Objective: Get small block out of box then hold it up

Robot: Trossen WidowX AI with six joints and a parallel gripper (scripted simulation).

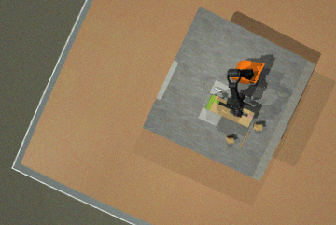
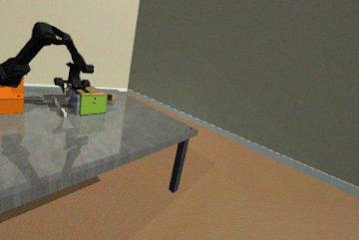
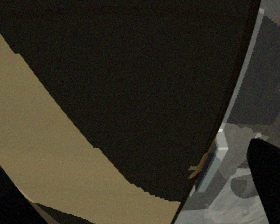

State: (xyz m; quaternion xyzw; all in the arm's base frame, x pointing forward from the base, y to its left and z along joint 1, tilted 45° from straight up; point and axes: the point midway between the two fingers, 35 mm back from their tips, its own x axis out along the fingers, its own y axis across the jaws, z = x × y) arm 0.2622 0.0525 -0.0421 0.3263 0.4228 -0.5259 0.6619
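The box is 4 cm ahead of my gripper tip, 2 cm to the right of it and 2 cm below it.
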